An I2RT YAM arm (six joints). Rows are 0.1 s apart.
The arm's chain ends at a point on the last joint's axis. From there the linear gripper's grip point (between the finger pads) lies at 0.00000 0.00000 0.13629 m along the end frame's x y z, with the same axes.
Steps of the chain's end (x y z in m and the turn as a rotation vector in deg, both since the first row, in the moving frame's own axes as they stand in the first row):
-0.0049, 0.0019, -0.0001, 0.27, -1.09, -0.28
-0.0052, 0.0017, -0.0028, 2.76, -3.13, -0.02
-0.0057, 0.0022, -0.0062, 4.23, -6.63, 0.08
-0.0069, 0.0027, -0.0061, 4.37, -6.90, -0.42
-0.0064, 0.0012, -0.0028, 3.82, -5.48, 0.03
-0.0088, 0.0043, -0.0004, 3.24, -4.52, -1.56
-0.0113, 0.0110, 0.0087, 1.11, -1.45, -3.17
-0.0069, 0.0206, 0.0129, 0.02, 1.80, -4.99
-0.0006, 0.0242, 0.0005, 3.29, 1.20, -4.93
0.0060, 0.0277, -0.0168, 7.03, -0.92, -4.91
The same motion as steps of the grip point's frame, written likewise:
-0.0075, 0.0013, -0.0001, 0.27, -1.09, -0.28
-0.0126, -0.0049, -0.0032, 2.76, -3.13, -0.02
-0.0214, -0.0078, -0.0075, 4.23, -6.63, 0.08
-0.0233, -0.0076, -0.0075, 4.37, -6.90, -0.42
-0.0194, -0.0079, -0.0037, 3.82, -5.48, 0.03
-0.0196, -0.0032, -0.0010, 3.24, -4.52, -1.56
-0.0148, 0.0085, 0.0086, 1.11, -1.45, -3.17
-0.0026, 0.0204, 0.0128, 0.02, 1.80, -4.99
0.0019, 0.0163, 0.0002, 3.29, 1.20, -4.93
0.0031, 0.0111, -0.0178, 7.03, -0.92, -4.91

